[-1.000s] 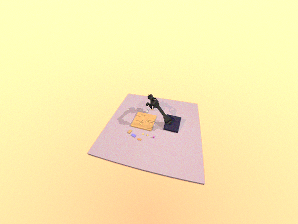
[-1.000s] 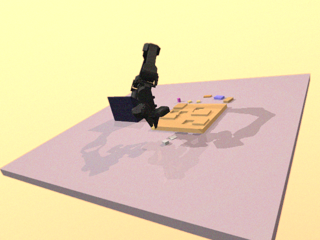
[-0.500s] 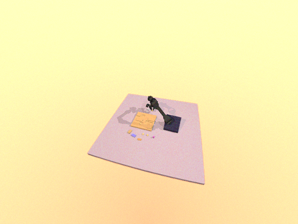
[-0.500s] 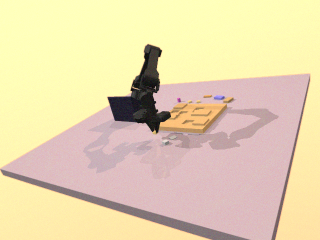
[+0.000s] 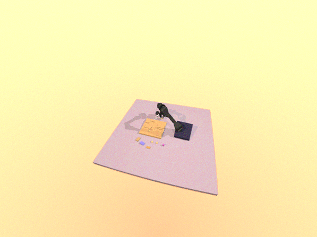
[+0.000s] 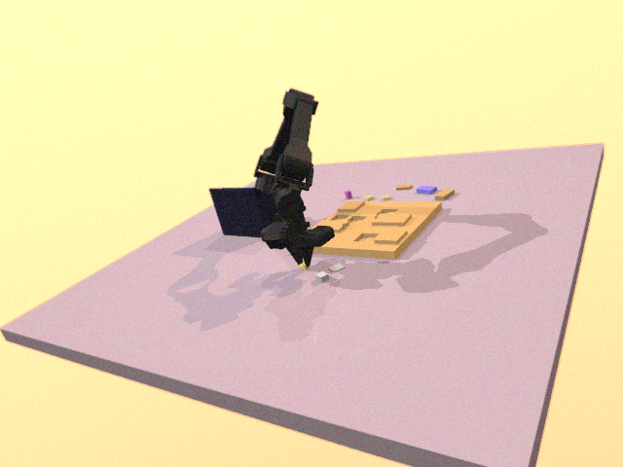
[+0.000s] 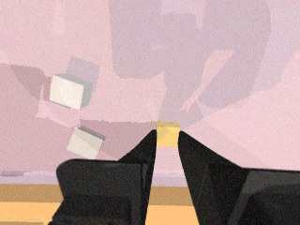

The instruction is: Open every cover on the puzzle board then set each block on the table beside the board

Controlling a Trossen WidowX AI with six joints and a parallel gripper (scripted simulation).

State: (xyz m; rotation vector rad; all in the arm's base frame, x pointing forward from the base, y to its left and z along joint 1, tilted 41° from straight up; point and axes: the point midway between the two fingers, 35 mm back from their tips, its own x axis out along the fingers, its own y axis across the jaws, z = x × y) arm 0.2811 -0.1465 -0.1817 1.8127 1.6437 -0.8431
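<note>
Now: gripper tip 8 cm short of the grey cube and 4 cm to the left of it. Round my gripper tip: magenta block (46 cm to the left, 13 cm behind); blue block (50 cm to the left, 13 cm ahead).
</note>
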